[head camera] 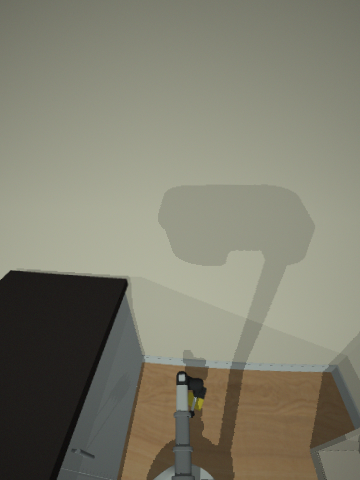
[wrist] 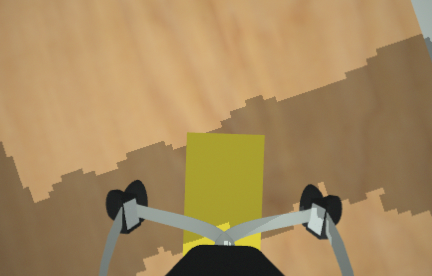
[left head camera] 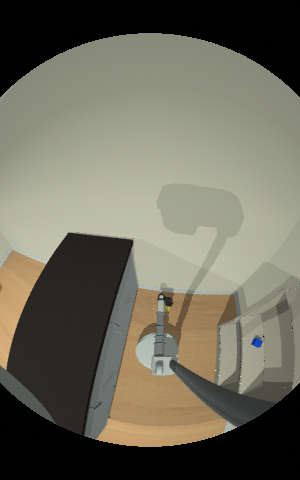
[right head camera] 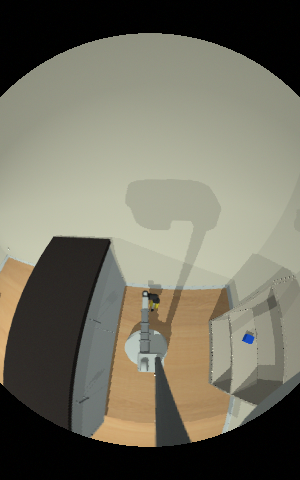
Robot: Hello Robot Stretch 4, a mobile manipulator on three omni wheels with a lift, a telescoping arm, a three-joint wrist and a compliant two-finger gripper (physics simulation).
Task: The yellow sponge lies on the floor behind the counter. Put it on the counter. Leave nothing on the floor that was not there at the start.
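Frame: origin at the robot's base, x left, y ahead, z down, level; millimetres.
Seen in the pictures: gripper, fingertip midpoint: (head camera: 196, 402) (wrist: 222, 199) (right head camera: 154, 304).
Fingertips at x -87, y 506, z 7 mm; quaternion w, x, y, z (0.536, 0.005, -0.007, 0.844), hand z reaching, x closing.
Observation:
Pixels of each thing's top centre, then the offset from my fingertips to it. Level surfaces: height alone.
- yellow sponge, middle of its top: (wrist: 223, 196) (head camera: 194, 400) (right head camera: 153, 303) (left head camera: 165, 306) dx +8, dy +4, dz -25 mm
- counter, its level: dz -890 mm
- blue cube, middle of its top: (right head camera: 249, 338) (left head camera: 258, 341) dx -753, dy -569, dz -541 mm
The yellow sponge (head camera: 200, 403) (left head camera: 168, 309) (right head camera: 157, 304) (wrist: 224, 175) lies on the wooden floor beside the counter. In the wrist view its long side runs up and down the picture, and its lower end is hidden behind the gripper body. My gripper (wrist: 222, 199) is open above it, one fingertip to each side, with gaps between the sponge and both fingertips. In the head views the wrist partly hides the sponge. The counter (head camera: 55, 360) (left head camera: 70, 325) (right head camera: 50, 325) has a black top and grey front, and stands to the left of my arm.
A wall with a pale baseboard (head camera: 240, 366) (left head camera: 200, 292) runs beyond the arm. A beige open unit (head camera: 342, 462) (left head camera: 228, 350) (right head camera: 220, 350) stands at the right, with a blue cube (left head camera: 257, 342) (right head camera: 248, 338) in it.

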